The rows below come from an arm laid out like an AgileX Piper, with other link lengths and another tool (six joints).
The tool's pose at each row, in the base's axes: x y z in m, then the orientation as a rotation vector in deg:
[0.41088 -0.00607 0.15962 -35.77 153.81 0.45]
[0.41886 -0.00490 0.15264 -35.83 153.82 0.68]
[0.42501 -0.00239 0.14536 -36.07 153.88 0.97]
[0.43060 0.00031 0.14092 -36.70 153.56 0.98]
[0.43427 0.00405 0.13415 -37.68 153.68 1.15]
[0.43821 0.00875 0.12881 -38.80 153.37 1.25]
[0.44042 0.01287 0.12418 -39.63 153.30 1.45]
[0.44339 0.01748 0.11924 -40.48 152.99 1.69]
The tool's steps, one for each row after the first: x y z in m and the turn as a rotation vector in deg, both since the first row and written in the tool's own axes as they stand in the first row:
[-0.00454 -0.00179 0.00949 -0.17 -0.01 -0.01]
[-0.00802 -0.00157 0.01870 -0.42 0.04 -0.12]
[-0.01216 -0.00116 0.02510 -0.48 -0.14 -0.60]
[-0.01429 0.00119 0.03305 -0.80 0.15 -1.22]
[-0.01759 0.00417 0.03986 -1.01 0.06 -2.02]
[-0.01946 0.00731 0.04533 -1.29 0.14 -2.57]
[-0.02206 0.01059 0.05141 -1.55 -0.01 -3.16]

